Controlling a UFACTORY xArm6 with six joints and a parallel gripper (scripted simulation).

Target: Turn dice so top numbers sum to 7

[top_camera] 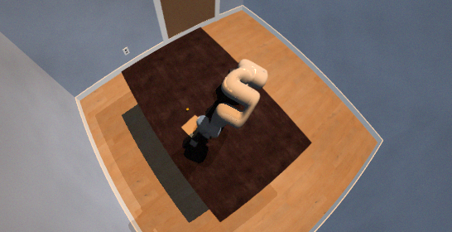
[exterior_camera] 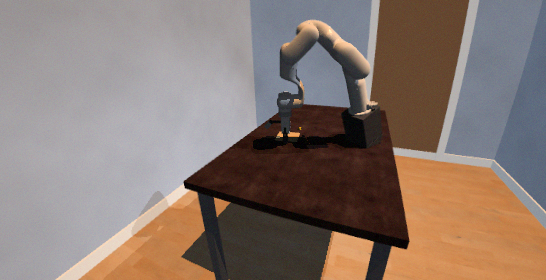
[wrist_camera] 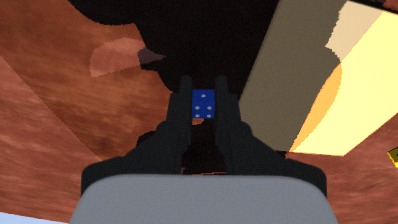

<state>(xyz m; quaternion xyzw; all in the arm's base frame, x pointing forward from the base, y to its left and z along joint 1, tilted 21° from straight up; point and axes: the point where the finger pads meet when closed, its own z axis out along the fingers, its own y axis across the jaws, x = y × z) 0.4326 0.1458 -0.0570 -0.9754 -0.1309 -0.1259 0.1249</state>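
The mat lies 2 cm ahead of my hand, 10 cm to the right of it and 2 cm below it. Round my hand: blue die 1 cm behind, 1 cm below; then yellow die 2 cm behind, 24 cm to the right, 1 cm below; then black die 8 cm behind, 11 cm to the right, 1 cm below.
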